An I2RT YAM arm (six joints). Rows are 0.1 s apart.
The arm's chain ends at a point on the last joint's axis. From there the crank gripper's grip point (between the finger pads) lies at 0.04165 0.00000 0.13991 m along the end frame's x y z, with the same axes.
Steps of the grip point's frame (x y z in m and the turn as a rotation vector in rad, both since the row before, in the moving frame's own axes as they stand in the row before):
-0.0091, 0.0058, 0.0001, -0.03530, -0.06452, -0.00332
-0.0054, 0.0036, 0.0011, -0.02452, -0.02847, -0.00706
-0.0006, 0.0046, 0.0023, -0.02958, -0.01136, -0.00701
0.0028, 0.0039, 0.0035, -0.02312, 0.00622, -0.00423
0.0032, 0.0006, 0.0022, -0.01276, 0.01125, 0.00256
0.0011, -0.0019, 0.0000, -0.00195, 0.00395, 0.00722
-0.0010, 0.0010, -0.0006, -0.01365, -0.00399, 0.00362
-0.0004, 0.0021, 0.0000, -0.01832, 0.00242, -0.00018
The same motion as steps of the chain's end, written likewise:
0.0000, 0.0009, -0.0022, -0.03530, -0.06452, -0.00332
-0.0014, 0.0004, 0.0000, -0.02452, -0.02847, -0.00706
0.0010, 0.0007, 0.0019, -0.02958, -0.01136, -0.00701
0.0019, 0.0008, 0.0038, -0.02312, 0.00622, -0.00423
0.0016, -0.0013, 0.0027, -0.01276, 0.01125, 0.00256
0.0005, -0.0025, 0.0002, -0.00195, 0.00395, 0.00722
-0.0004, -0.0011, -0.0008, -0.01365, -0.00399, 0.00362
-0.0007, -0.0005, 0.0001, -0.01832, 0.00242, -0.00018

